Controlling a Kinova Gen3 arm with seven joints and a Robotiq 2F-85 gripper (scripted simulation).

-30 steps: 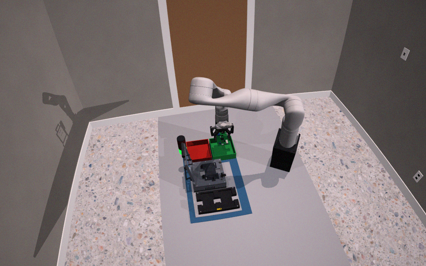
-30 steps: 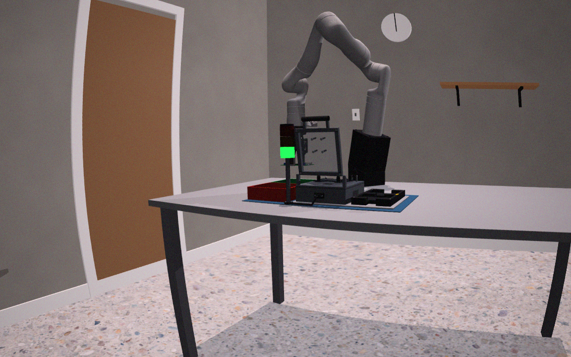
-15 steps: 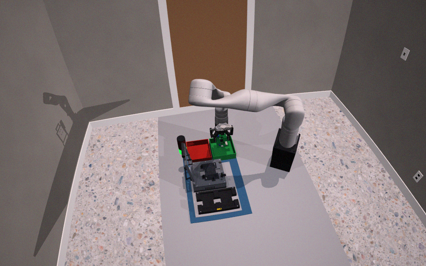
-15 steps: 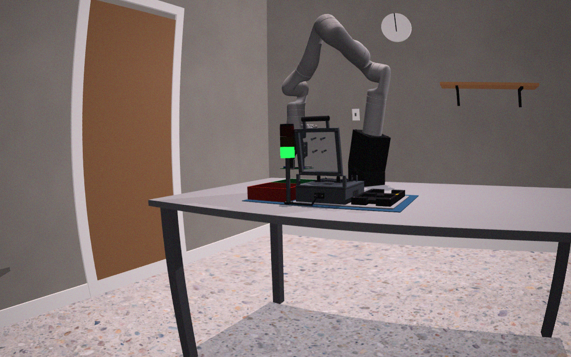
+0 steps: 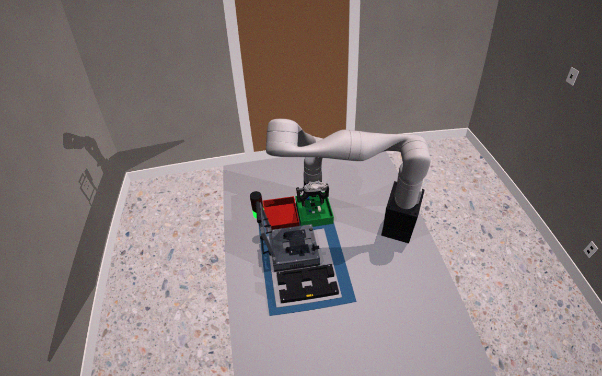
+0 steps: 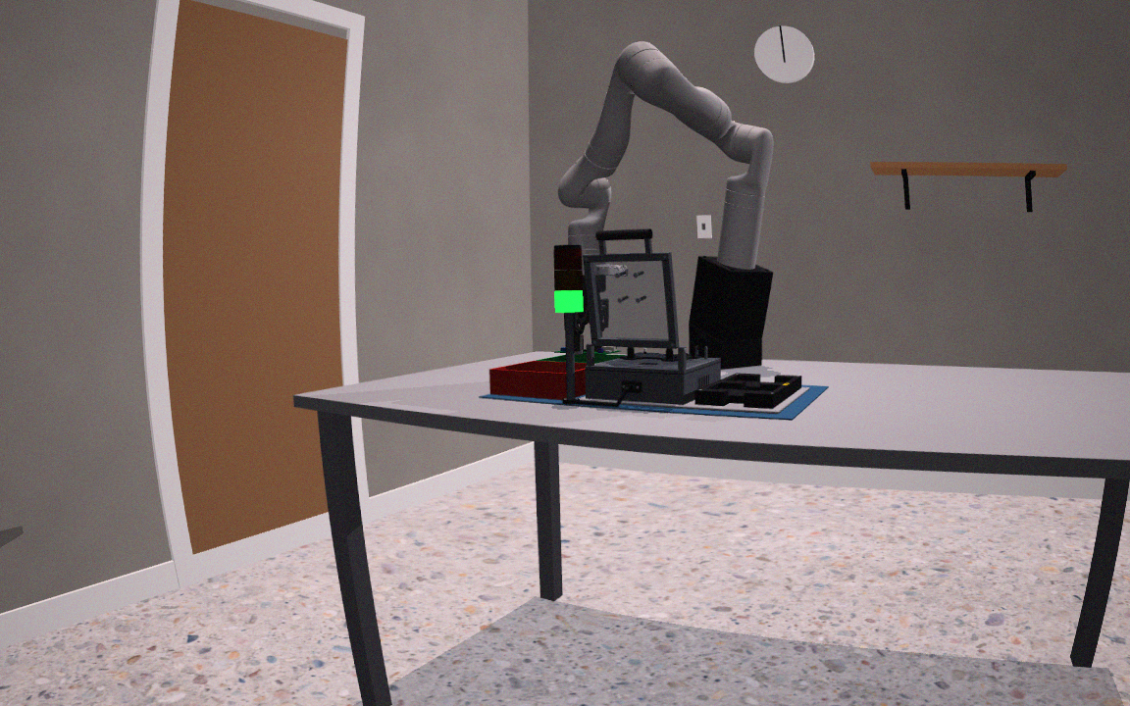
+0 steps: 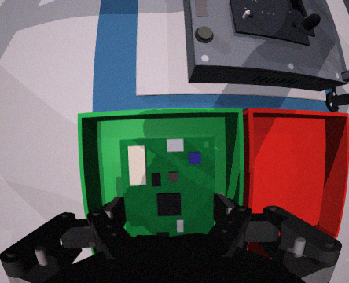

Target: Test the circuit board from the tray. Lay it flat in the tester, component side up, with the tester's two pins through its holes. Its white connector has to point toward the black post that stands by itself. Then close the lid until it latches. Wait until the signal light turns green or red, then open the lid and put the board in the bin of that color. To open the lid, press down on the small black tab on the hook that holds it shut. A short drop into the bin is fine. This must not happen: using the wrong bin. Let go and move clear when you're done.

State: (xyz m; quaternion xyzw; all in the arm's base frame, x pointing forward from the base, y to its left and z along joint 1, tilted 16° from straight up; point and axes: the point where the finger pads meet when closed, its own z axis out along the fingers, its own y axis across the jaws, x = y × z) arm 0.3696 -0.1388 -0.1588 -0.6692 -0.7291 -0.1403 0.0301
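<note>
The green bin lies 10 mm behind my hand and 50 mm below it. Also, from my hand: red bin: 140 mm ahead, 10 mm to the left, 50 mm below; latch hook: 10 mm ahead, 260 mm to the left, 20 mm above; green circuit board: 10 mm below.
</note>
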